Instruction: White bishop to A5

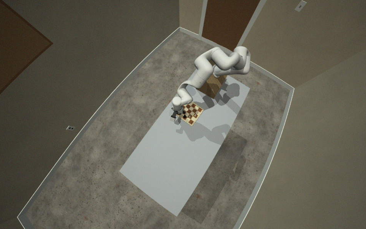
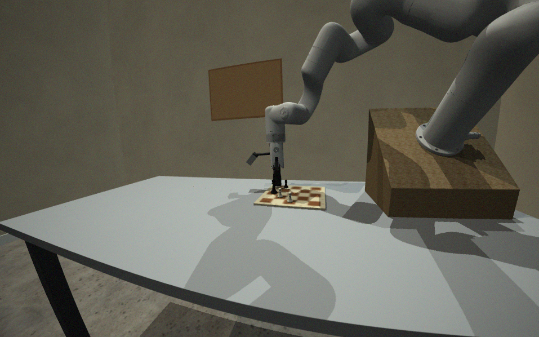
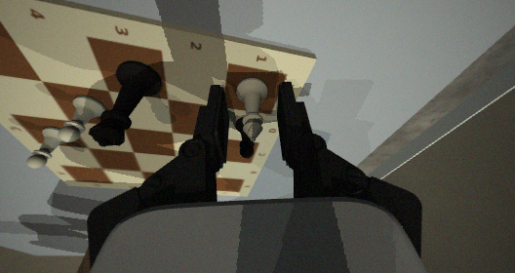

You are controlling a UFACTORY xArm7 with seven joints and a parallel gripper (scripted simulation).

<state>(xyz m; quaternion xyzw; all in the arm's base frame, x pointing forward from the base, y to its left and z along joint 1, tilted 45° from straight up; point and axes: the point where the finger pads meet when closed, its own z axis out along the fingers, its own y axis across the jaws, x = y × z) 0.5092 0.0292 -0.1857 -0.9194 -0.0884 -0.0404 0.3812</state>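
Right now my hand is 1 cm above the white bishop. From my hand the other things lie so: black pawn: 4 cm behind, 2 cm below; then tall black piece: 7 cm to the left, 1 cm below; then chessboard: 8 cm to the left, 7 cm behind, 3 cm below.
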